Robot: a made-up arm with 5 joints. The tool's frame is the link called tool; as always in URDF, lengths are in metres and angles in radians.
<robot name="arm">
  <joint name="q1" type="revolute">
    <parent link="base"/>
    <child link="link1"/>
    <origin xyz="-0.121 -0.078 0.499"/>
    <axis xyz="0 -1 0"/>
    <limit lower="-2.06" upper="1.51" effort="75" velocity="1.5"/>
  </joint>
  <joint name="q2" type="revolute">
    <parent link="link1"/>
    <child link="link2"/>
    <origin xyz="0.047 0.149 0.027"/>
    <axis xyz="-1 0 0"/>
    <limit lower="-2.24" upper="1.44" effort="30" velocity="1.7"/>
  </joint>
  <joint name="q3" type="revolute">
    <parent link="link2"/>
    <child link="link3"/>
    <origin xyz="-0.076 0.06 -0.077"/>
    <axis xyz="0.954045 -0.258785 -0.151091"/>
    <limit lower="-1.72" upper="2.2" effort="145" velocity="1.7"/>
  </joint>
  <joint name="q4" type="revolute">
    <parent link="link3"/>
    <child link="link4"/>
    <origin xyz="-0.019 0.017 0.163"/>
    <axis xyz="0 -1 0"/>
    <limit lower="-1.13" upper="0.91" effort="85" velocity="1"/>
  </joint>
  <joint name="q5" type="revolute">
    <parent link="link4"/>
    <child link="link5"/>
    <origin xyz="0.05 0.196 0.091"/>
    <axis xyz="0 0 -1"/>
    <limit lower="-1.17" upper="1.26" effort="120" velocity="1.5"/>
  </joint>
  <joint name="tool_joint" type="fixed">
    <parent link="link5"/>
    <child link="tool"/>
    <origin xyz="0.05 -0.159 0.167" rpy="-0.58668 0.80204 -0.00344"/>
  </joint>
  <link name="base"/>
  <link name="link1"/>
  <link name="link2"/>
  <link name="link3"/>
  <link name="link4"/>
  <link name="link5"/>
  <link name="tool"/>
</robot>
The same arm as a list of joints. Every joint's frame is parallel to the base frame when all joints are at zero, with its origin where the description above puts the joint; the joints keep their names.
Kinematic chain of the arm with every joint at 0, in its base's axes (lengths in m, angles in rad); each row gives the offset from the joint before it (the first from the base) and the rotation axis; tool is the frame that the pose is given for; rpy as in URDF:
q1: xyz -0.121 -0.078 0.499 axis -y
q2: xyz 0.047 0.149 0.027 axis -x
q3: xyz -0.076 0.06 -0.077 axis 0.954036 -0.25881 -0.151106
q4: xyz -0.019 0.017 0.163 axis -y
q5: xyz 0.05 0.196 0.091 axis -z
tool: xyz 0.05 -0.159 0.167 rpy -0.5867 0.802 -0.0034
Joint limits (rad, base to tool): -2.06..1.51 -2.24..1.44 -1.72..2.2 -1.13..0.91 -1.17..1.26

